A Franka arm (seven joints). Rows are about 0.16 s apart.
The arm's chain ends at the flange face. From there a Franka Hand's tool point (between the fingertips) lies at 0.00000 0.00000 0.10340 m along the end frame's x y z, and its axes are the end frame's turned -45 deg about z.
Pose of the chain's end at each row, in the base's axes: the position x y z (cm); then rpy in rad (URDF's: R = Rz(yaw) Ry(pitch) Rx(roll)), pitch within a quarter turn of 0, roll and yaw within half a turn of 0:
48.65 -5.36 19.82 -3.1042 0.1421 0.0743
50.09 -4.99 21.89 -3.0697 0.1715 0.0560
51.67 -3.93 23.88 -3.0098 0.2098 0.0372
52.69 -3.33 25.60 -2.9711 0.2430 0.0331
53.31 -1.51 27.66 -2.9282 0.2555 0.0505
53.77 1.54 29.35 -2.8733 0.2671 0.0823
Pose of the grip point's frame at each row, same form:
47.16 -5.08 9.59 -3.0146 0.0740 0.8617
48.29 -4.35 11.73 -2.9696 0.0707 0.8413
49.49 -2.65 13.85 -2.9007 0.0564 0.8155
50.18 -1.66 15.71 -2.8505 0.0537 0.8055
50.65 0.55 17.88 -2.8119 0.0338 0.8140
50.92 4.06 19.73 -2.7653 0.0058 0.8325

